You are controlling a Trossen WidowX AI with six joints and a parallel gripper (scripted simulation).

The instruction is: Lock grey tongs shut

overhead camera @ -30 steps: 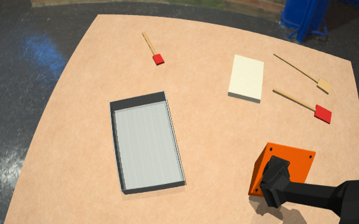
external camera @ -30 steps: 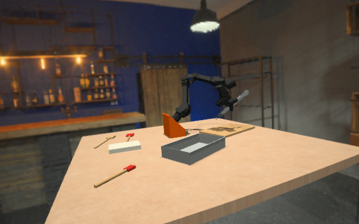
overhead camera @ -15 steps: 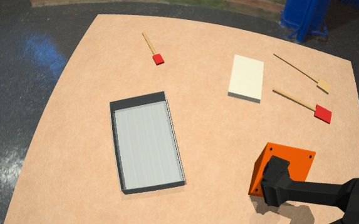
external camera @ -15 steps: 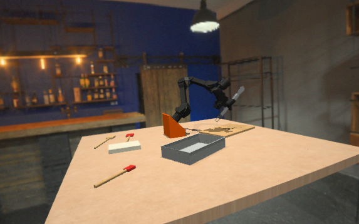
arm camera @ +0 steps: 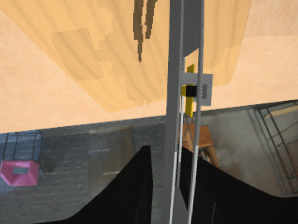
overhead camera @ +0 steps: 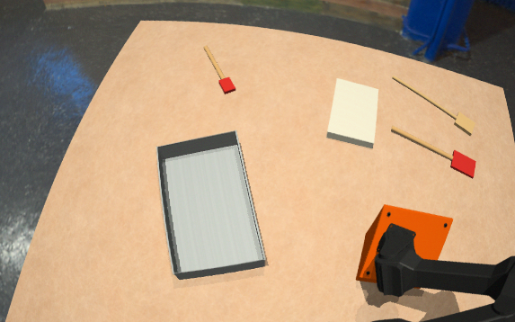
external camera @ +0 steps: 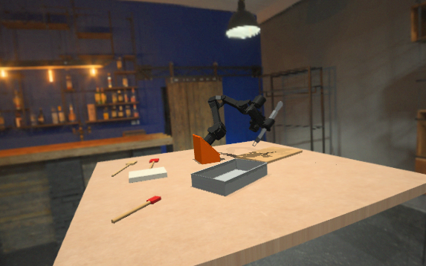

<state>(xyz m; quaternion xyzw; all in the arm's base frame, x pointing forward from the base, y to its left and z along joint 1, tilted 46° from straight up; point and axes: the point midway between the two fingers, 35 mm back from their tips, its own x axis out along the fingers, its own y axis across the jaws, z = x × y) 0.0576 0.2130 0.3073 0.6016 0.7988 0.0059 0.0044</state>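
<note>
The yellow piece lies 5 cm to the right of my gripper tip and 1 cm below it. From my gripper tip the other things lie so: grey roasting tin: 37 cm to the right, 36 cm ahead, 13 cm below; then cream block: 74 cm to the right, 14 cm below, 12 cm ahead; then wooden board: 15 cm below.
</note>
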